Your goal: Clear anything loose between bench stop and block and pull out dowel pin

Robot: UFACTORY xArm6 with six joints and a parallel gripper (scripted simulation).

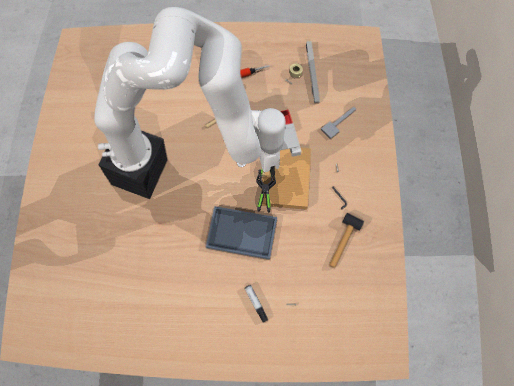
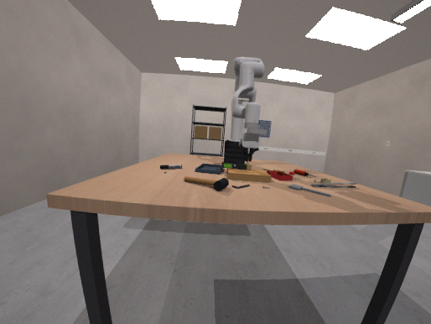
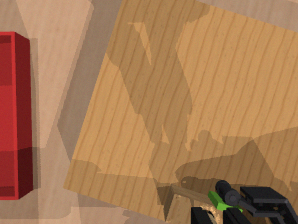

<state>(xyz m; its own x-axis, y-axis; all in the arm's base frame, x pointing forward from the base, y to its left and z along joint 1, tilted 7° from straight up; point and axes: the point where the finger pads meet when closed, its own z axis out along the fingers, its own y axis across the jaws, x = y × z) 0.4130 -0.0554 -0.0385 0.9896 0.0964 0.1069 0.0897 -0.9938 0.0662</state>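
My hand is 2 cm above the dowel pin. Round my hand: small wooden block (5 cm below); then red tray (17 cm to the left, 9 cm below, 4 cm ahead); then dark grey tray (18 cm to the right, 11 cm behind, 9 cm below).
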